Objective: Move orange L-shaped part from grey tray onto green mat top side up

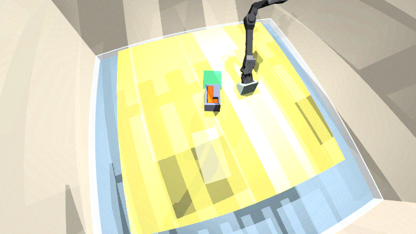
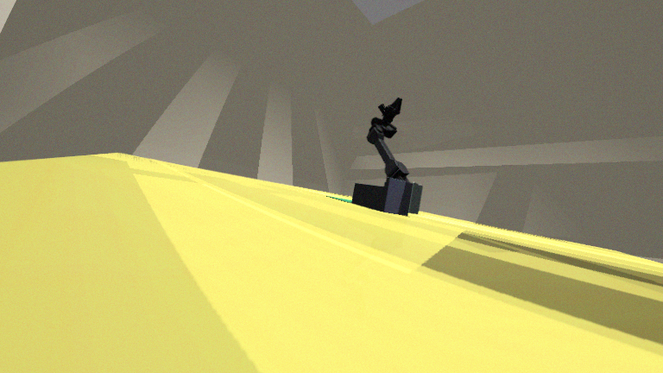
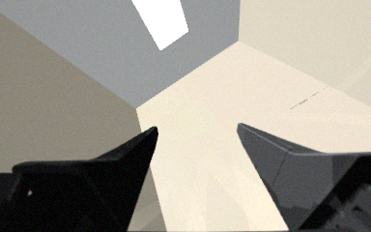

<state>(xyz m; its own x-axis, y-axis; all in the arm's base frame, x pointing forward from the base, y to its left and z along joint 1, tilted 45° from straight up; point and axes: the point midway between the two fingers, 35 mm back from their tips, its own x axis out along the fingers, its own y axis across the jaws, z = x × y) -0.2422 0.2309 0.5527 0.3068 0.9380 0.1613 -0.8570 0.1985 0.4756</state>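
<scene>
Right now my gripper tip is 51 cm short of the orange L-shaped part, 21 cm to the right of it and 59 cm above it. The rest, counted from my gripper tip: green mat (44 cm ahead, 6 cm to the left, 65 cm below).
</scene>
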